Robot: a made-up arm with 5 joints.
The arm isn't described. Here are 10 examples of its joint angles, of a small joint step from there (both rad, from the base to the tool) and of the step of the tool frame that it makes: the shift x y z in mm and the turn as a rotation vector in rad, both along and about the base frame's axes.
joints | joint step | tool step
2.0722 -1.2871 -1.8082 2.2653 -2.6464 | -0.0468 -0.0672 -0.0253 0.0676 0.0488 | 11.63 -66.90 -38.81 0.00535 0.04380 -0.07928
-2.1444 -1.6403 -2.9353 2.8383 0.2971 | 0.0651 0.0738 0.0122 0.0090 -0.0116 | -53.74 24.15 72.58 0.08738 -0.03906 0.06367
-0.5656 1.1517 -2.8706 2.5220 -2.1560 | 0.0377 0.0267 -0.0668 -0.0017 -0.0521 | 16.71 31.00 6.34 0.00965 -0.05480 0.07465
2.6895 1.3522 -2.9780 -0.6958 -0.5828 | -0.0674 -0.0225 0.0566 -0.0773 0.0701 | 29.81 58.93 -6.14 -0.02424 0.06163 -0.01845
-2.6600 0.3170 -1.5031 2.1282 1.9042 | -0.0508 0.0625 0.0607 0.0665 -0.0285 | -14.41 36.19 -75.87 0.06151 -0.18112 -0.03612
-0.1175 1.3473 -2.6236 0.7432 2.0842 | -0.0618 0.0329 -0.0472 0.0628 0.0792 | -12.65 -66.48 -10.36 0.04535 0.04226 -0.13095
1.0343 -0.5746 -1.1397 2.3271 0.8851 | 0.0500 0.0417 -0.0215 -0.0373 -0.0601 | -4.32 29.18 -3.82 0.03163 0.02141 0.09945
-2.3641 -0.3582 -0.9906 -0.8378 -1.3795 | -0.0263 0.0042 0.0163 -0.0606 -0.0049 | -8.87 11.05 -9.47 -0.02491 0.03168 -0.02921
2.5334 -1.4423 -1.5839 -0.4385 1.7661 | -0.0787 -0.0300 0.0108 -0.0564 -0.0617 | -12.41 -46.94 -19.08 0.02823 0.07347 -0.13640
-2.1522 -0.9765 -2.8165 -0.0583 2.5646 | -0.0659 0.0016 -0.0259 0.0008 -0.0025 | 48.27 -22.60 -11.99 -0.02016 0.01220 -0.06777
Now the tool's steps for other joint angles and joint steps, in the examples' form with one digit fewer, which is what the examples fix.
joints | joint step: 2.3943 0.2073 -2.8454 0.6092 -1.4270 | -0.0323 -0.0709 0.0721 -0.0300 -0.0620
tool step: 31.4 -13.3 14.9 0.0598 -0.0174 -0.0605
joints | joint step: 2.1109 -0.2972 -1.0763 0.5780 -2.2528 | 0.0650 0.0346 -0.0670 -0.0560 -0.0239
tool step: -43.1 -6.3 24.4 0.0840 0.0329 0.0809
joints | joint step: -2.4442 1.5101 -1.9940 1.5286 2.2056 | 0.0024 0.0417 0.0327 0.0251 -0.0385
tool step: 33.2 24.6 -41.8 0.0378 -0.0982 0.0201
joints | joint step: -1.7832 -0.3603 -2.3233 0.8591 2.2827 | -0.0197 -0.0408 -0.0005 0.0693 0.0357
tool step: 6.3 38.2 0.1 0.0197 -0.0400 -0.0112
